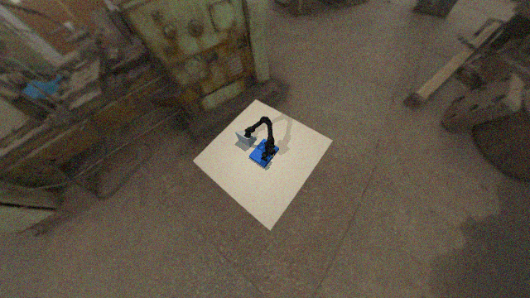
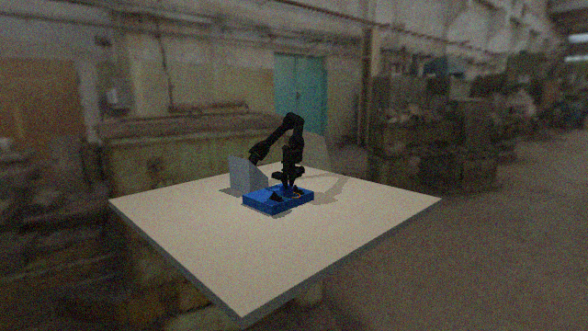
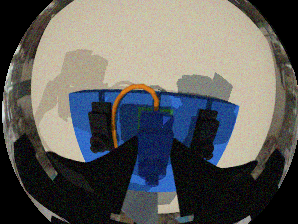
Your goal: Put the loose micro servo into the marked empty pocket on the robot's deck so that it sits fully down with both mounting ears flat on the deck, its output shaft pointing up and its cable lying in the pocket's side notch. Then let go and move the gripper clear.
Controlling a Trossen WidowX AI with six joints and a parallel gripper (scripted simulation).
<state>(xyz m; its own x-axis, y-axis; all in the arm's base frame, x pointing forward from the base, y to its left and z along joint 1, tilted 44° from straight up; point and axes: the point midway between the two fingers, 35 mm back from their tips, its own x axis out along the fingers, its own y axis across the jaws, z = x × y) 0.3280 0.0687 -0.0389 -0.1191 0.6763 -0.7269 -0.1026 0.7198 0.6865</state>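
My gripper tip is now 12 cm past the blue robot deck, 7 cm above it and 1 cm to the left of it.
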